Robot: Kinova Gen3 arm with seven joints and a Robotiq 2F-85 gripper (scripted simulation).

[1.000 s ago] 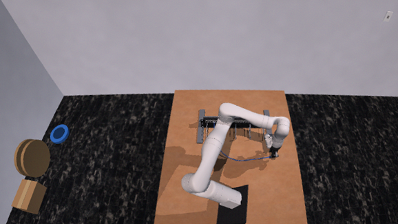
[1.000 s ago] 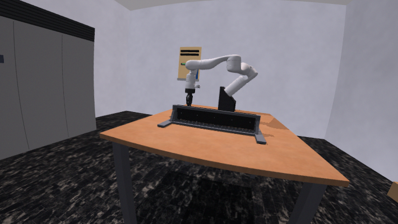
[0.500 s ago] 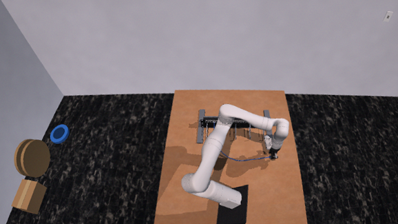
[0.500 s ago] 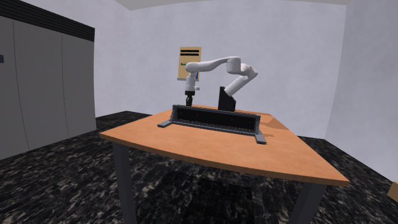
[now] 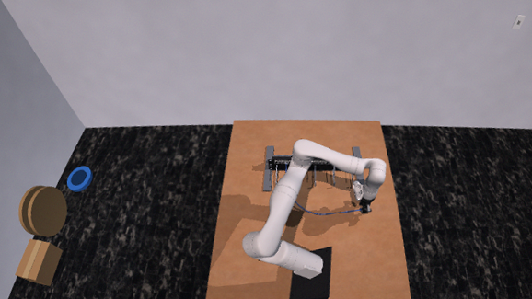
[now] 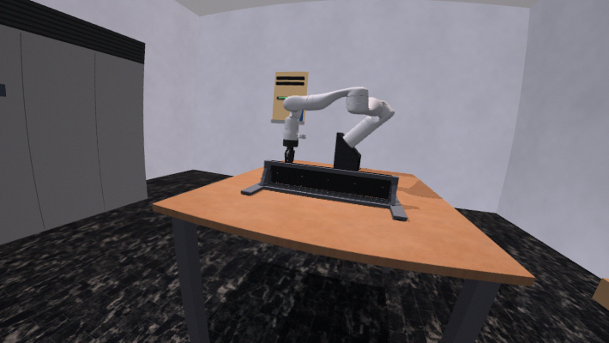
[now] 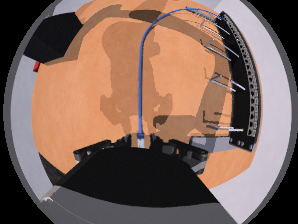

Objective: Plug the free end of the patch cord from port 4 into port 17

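Now: the plug 10 mm to the right of my hand and 30 mm below it.
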